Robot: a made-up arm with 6 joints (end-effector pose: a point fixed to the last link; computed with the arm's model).
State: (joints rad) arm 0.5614 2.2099 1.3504 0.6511 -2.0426 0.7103
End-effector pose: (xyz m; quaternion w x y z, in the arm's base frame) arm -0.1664 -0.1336 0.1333 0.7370 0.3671 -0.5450 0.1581
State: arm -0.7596 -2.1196 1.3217 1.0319 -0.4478 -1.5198
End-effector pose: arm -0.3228 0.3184 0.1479 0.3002 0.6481 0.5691 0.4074
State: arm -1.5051 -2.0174 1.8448 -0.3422 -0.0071 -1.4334
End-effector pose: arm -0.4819 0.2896 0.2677 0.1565 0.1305 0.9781 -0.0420
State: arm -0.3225 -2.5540 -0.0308 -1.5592 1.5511 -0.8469
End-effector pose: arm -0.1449 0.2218 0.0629 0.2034 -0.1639 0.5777 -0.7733
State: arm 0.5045 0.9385 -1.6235 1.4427 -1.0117 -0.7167
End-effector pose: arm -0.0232 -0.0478 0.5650 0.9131 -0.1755 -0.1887 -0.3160
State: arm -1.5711 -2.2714 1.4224 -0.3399 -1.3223 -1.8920
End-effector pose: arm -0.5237 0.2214 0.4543 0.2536 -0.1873 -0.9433 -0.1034
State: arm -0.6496 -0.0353 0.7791 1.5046 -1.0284 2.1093
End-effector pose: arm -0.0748 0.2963 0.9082 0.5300 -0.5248 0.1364 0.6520
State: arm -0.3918 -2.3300 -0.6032 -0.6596 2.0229 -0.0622
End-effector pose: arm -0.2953 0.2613 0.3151 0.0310 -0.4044 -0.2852 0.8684
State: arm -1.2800 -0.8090 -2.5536 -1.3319 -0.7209 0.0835
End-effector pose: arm 0.1653 0.5237 0.2537 0.1928 -0.0845 0.9701 -0.1204
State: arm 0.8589 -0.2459 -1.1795 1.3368 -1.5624 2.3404
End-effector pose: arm -0.2442 -0.0669 0.8141 0.0106 -0.7598 -0.5243 0.3843
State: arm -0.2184 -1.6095 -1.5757 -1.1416 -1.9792 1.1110
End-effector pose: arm 0.1648 0.4493 0.3806 0.0773 0.1149 0.7426 -0.6553
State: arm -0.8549 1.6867 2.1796 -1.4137 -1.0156 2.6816
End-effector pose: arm -0.0899 -0.0758 0.7196 0.1759 0.8283 -0.3402 -0.4089
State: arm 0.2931 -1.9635 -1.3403 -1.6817 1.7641 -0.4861
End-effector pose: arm -0.0553 0.5046 0.2101 0.2695 0.0003 -0.8325 0.4842
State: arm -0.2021 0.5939 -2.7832 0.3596 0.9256 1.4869
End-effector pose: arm -0.0062 -0.1713 0.7797 0.7367 -0.2331 0.0324 0.6340
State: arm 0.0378 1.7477 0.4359 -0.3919 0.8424 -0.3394
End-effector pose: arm -0.0793 -0.1629 0.5868 0.5952 0.2227 0.1757 -0.7518
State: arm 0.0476 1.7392 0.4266 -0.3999 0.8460 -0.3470
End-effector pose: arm -0.0817 -0.1599 0.5876 0.5954 0.2240 0.1634 -0.7541
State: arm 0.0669 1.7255 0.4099 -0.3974 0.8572 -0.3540
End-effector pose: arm -0.0870 -0.1551 0.5888 0.6010 0.2308 0.1451 -0.7513
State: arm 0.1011 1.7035 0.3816 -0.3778 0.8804 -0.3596
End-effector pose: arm -0.0972 -0.1474 0.5902 0.6146 0.2461 0.1169 -0.7403
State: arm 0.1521 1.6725 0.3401 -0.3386 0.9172 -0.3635
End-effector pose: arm -0.1135 -0.1366 0.5903 0.6358 0.2704 0.0761 -0.7189
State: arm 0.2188 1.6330 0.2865 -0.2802 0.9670 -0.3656
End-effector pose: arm -0.1364 -0.1227 0.5869 0.6614 0.3015 0.0212 -0.6865
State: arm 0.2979 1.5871 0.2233 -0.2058 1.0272 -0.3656
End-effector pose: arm -0.1647 -0.1067 0.5771 0.6865 0.3357 -0.0469 -0.6433
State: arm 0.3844 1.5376 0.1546 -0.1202 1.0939 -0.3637
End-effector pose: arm -0.1954 -0.0896 0.5589 0.7062 0.3684 -0.1254 -0.5915
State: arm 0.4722 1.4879 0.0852 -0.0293 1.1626 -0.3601
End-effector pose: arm -0.2245 -0.0728 0.5323 0.7173 0.3952 -0.2084 -0.5347
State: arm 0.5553 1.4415 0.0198 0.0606 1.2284 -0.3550
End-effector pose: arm -0.2482 -0.0577 0.4997 0.7193 0.4140 -0.2889 -0.4772
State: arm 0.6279 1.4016 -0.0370 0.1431 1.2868 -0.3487
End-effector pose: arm -0.2647 -0.0453 0.4660 0.7146 0.4245 -0.3596 -0.4241
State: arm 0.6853 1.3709 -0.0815 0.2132 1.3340 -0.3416
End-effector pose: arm -0.2744 -0.0367 0.4360 0.7074 0.4286 -0.4149 -0.3792
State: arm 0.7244 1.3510 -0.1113 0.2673 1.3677 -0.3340
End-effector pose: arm -0.2793 -0.0320 0.4137 0.7020 0.4291 -0.4516 -0.3452
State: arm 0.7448 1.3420 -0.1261 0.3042 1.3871 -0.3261
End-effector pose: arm -0.2818 -0.0309 0.4009 0.7012 0.4287 -0.4693 -0.3230
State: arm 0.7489 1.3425 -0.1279 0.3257 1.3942 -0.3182
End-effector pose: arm -0.2832 -0.0328 0.3968 0.7054 0.4288 -0.4710 -0.3110
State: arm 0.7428 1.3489 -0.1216 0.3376 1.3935 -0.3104
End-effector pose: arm -0.2842 -0.0363 0.3984 0.7130 0.4295 -0.4624 -0.3055
